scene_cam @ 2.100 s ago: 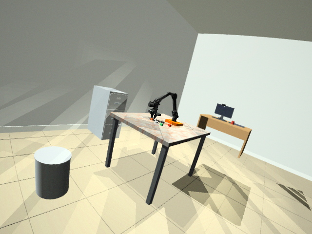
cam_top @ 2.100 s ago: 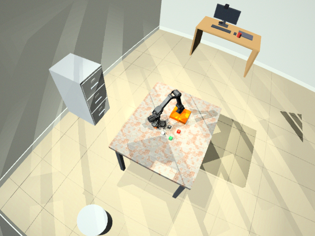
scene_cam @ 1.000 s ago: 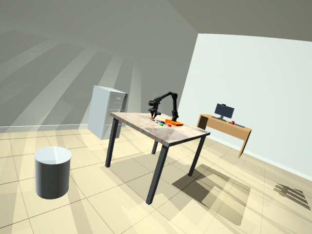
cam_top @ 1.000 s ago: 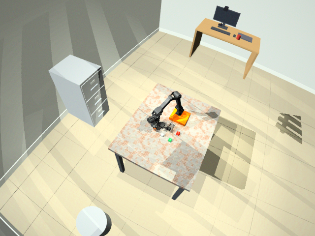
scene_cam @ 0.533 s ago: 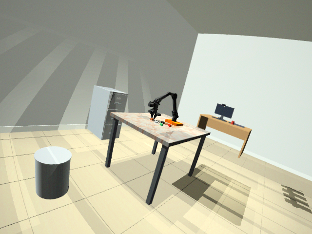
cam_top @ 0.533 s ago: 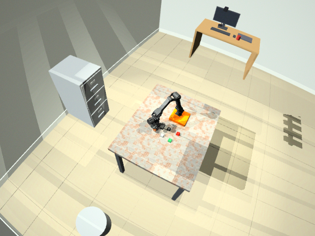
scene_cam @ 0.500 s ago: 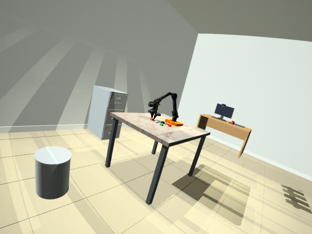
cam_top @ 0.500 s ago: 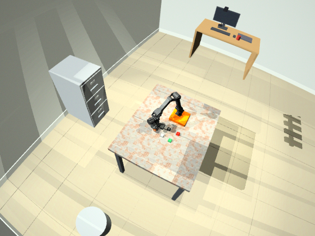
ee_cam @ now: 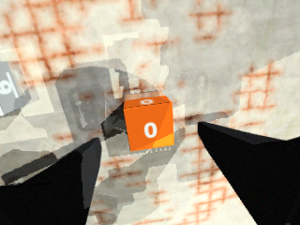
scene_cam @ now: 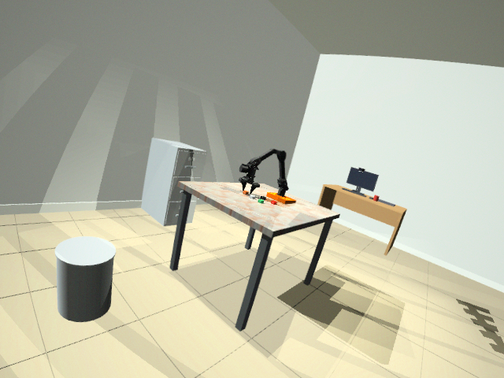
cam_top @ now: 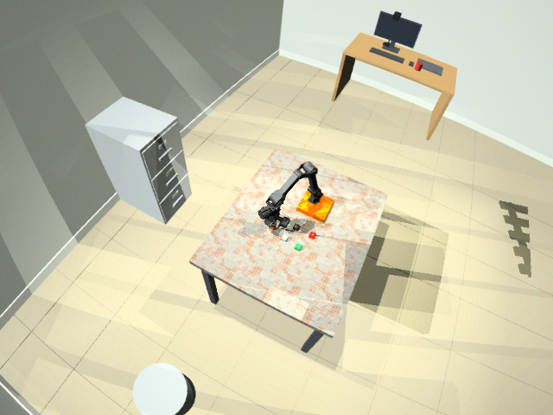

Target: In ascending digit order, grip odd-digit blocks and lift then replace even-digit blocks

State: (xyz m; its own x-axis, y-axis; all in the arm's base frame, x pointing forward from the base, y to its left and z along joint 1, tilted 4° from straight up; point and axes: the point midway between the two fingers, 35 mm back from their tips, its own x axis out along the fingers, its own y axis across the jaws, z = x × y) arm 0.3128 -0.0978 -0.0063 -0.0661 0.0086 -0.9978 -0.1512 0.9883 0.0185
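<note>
Now: gripper tip 10 mm short of the orange block. Round my gripper tip: green block 210 mm to the left, 30 mm ahead; then black block 120 mm to the left, 80 mm behind; then red block 230 mm to the left, 90 mm behind.
</note>
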